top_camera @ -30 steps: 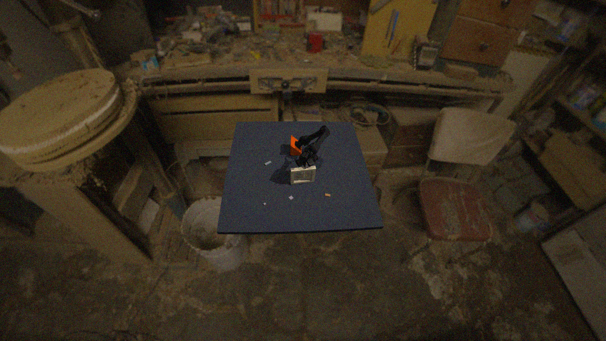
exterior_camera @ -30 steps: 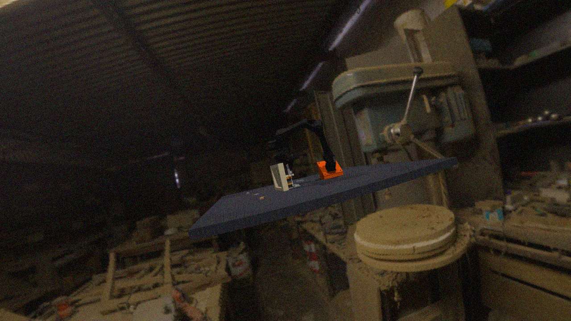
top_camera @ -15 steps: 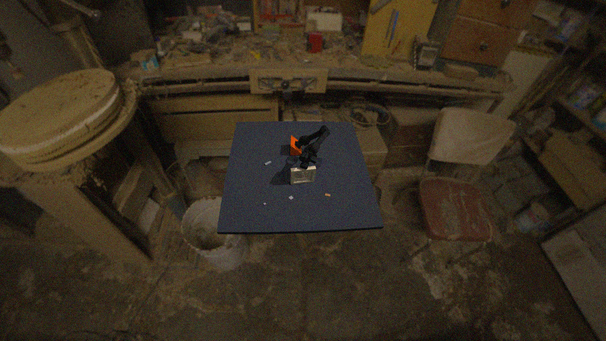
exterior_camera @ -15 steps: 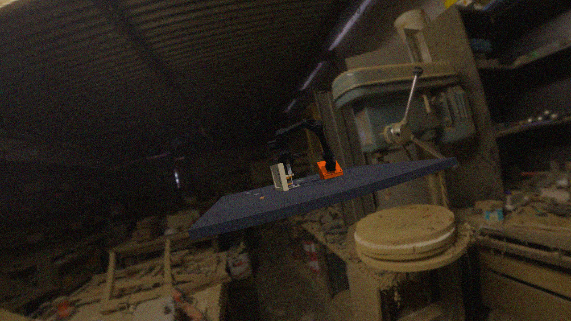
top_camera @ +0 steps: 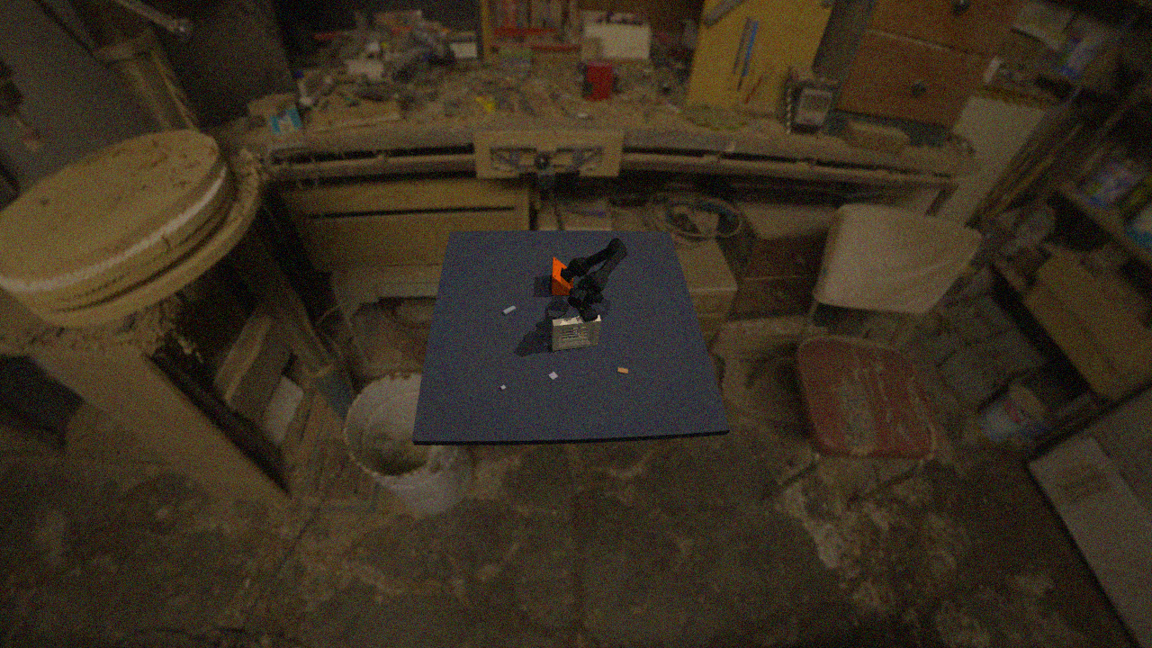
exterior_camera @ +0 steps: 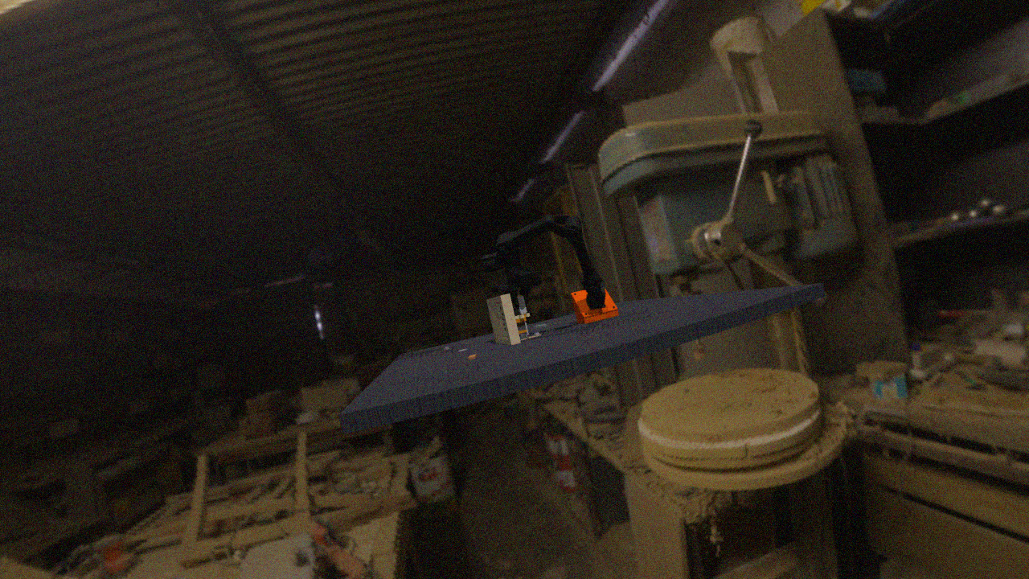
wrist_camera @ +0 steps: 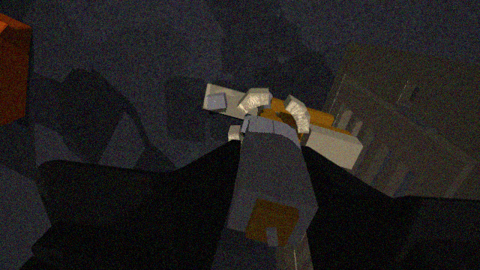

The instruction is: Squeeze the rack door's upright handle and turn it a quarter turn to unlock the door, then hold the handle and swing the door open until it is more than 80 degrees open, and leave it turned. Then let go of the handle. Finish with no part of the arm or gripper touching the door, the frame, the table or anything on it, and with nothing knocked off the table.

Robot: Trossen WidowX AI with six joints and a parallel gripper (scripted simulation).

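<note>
My gripper tip is 1 cm to the left of the upright handle and 2 cm above it.
</note>
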